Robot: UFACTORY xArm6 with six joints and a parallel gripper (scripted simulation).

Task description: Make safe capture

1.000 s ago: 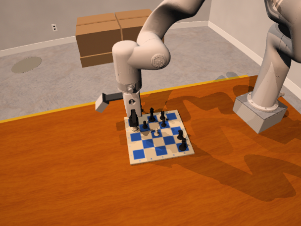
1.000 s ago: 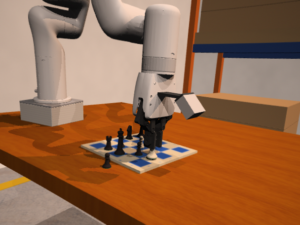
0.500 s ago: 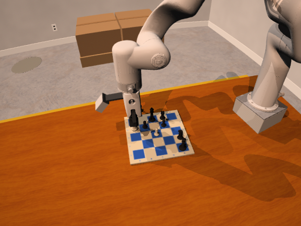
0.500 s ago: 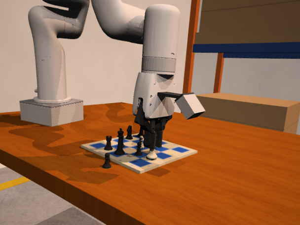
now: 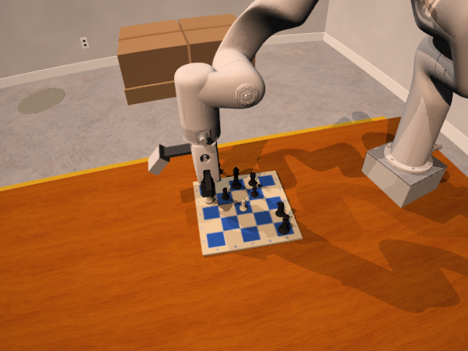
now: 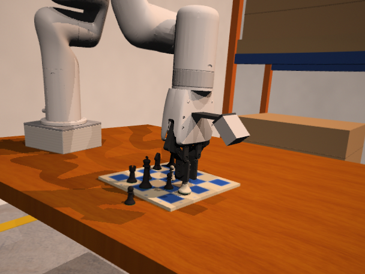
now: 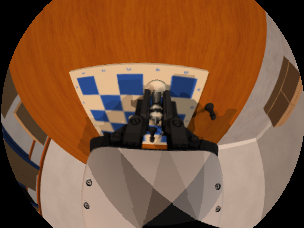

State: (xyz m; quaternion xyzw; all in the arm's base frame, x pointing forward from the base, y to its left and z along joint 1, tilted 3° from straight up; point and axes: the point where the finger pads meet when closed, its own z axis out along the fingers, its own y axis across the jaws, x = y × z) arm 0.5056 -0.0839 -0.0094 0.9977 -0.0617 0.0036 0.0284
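Right now the tall white piece is 1 cm below my hand. Round my hand: white pawn 7 cm behind, 5 cm to the left, 4 cm below; then blue-and-cream chessboard 7 cm behind, 5 cm to the left, 5 cm below; then black tall piece 8 cm behind, 3 cm to the right, 2 cm below.
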